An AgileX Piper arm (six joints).
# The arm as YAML. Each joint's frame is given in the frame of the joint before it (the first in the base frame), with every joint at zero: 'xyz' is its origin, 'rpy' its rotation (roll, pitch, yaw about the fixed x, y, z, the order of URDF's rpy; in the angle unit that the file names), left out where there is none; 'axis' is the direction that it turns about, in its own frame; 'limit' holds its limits. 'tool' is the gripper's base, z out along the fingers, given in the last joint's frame.
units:
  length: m
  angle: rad
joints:
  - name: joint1
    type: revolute
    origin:
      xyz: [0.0, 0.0, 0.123]
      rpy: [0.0, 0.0, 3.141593]
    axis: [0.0, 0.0, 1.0]
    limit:
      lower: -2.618
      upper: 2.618
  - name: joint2
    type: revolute
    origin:
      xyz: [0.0, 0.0, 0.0]
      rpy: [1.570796, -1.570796, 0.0]
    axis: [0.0, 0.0, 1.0]
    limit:
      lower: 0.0
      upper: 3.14
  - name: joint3
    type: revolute
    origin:
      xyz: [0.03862, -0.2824, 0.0]
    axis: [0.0, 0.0, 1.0]
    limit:
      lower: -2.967
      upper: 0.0
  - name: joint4
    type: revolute
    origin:
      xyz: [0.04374, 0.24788, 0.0]
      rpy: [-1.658, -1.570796, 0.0]
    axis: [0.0, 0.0, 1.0]
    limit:
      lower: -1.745
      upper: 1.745
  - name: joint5
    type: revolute
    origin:
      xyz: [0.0, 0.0, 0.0]
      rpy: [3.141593, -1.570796, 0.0]
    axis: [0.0, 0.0, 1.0]
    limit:
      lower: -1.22
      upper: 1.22
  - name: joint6
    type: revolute
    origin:
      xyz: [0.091, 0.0, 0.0]
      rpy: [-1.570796, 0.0, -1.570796]
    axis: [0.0, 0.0, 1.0]
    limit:
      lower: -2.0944
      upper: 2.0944
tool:
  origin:
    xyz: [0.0, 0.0, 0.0]
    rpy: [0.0, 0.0, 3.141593]
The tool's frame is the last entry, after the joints.
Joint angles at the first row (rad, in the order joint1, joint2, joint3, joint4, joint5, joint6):
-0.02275, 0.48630, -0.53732, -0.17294, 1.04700, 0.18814
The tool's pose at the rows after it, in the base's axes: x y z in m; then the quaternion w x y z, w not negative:
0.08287, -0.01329, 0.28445, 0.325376, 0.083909, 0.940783, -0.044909
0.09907, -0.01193, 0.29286, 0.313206, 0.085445, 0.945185, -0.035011
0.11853, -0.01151, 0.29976, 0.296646, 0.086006, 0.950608, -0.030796
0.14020, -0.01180, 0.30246, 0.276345, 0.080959, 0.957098, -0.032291
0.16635, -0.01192, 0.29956, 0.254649, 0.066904, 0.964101, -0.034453
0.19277, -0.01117, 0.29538, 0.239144, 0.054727, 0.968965, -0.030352
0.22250, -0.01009, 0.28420, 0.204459, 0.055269, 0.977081, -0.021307
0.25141, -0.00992, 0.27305, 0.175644, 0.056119, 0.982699, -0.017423
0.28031, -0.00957, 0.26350, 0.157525, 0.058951, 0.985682, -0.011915
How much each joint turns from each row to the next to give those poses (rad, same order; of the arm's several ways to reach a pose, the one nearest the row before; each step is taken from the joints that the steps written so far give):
0.00007, 0.07337, -0.04831, 0.02615, -0.01749, 0.00008
0.00002, 0.08549, -0.05296, 0.02170, -0.00814, 0.00002
-0.00007, 0.09741, -0.05746, 0.01087, -0.00580, -0.00007
0.00000, 0.10308, -0.05212, 0.00200, -0.00891, -0.00904
0.00001, 0.11727, -0.04674, 0.00432, -0.02666, -0.02650
-0.00004, 0.11205, -0.04991, 0.01606, -0.03179, -0.02722
-0.00001, 0.13678, -0.05897, 0.02349, -0.00765, -0.00635
0.00002, 0.12902, -0.06889, 0.01113, -0.00186, -0.00210
-0.00002, 0.11974, -0.08075, 0.01372, -0.00273, -0.00002

